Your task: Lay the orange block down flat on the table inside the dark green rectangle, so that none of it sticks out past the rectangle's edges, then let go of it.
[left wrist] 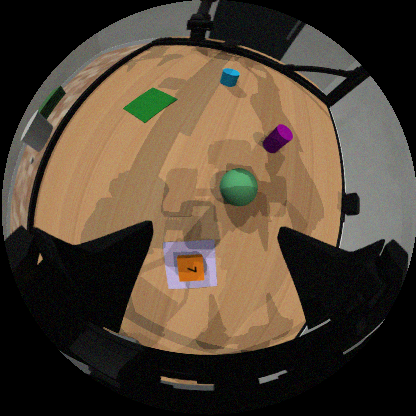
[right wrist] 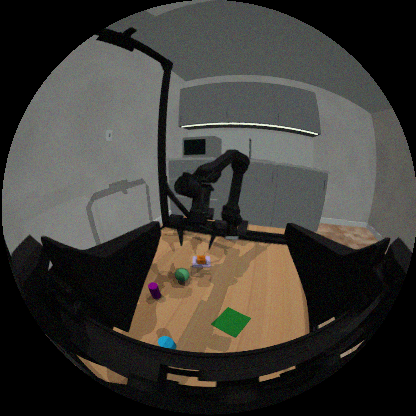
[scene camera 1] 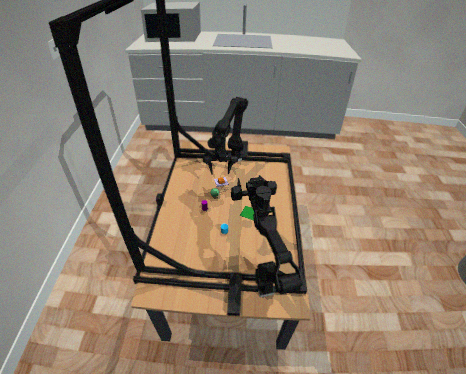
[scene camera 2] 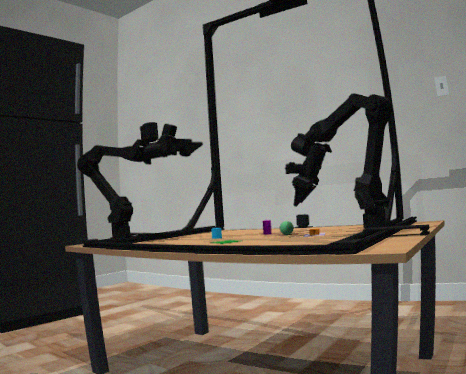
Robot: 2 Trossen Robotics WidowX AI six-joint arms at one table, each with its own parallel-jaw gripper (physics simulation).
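Places are measured from the left arm's base along level axes (x ahead, y left, z up), in millimetres.
Where they show: left gripper, fingertip midpoint: (left wrist: 217, 231) (right wrist: 194, 247) (scene camera 1: 220, 174) (scene camera 2: 297, 204); right gripper, fingertip midpoint: (right wrist: 224, 229) (scene camera 1: 248, 177) (scene camera 2: 197, 142); left arm's base at its link origin: (right wrist: 230, 232) (scene camera 1: 235, 155) (scene camera 2: 375, 228); right arm's base at its link origin: (left wrist: 196, 39) (scene camera 1: 265, 287) (scene camera 2: 121, 237).
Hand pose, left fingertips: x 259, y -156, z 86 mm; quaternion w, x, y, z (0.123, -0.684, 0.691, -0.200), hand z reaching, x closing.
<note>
Things, the pixels of their top centre, and the offset from my left fingertips. "spot": a spot on its surface instead.
- orange block at its top centre: (left wrist: 190, 269) (scene camera 2: 314, 229) (right wrist: 200, 257) (scene camera 1: 221, 179) dx -54, dy +16, dz -86 mm
- pale purple square at a spot on its surface: (left wrist: 171, 281) spot: dx -79, dy +43, dz -104 mm
- dark green rectangle at a spot on its surface: (left wrist: 150, 105) (right wrist: 228, 318) (scene camera 2: 230, 241) (scene camera 1: 247, 211) spot: dx +212, dy +102, dz -104 mm
- green ball at its top centre: (left wrist: 245, 181) (right wrist: 180, 269) (scene camera 2: 286, 221) (scene camera 1: 214, 189) dx +52, dy -43, dz -56 mm
- magenta cylinder at its top centre: (left wrist: 284, 131) (right wrist: 152, 285) (scene camera 2: 266, 220) (scene camera 1: 204, 202) dx +140, dy -116, dz -54 mm
- blue cylinder at its top centre: (left wrist: 231, 71) (right wrist: 165, 341) (scene camera 2: 216, 228) (scene camera 1: 224, 226) dx +313, dy -47, dz -68 mm
The orange block (scene camera 1: 221, 180) (scene camera 2: 314, 231) (left wrist: 191, 268) (right wrist: 201, 259) lies on a pale purple square (left wrist: 171, 281) on the table; a dark mark shows on its top. The dark green rectangle (scene camera 1: 247, 213) (scene camera 2: 225, 242) (left wrist: 150, 105) (right wrist: 231, 322) lies flat with nothing on it, partly hidden by the right arm in scene camera 1. My left gripper (scene camera 1: 220, 171) (scene camera 2: 298, 203) (left wrist: 217, 231) (right wrist: 194, 247) is open and empty, pointing down above the block's area. My right gripper (scene camera 2: 200, 145) is open and empty, held high and roughly level.
A green ball (scene camera 1: 215, 192) (left wrist: 239, 187) stands near the block. A magenta cylinder (scene camera 1: 204, 205) (left wrist: 277, 139) stands beyond it. A blue cylinder (scene camera 1: 224, 229) (left wrist: 229, 77) stands near the green rectangle. A black frame (scene camera 1: 298, 225) borders the table, with tall posts on one side.
</note>
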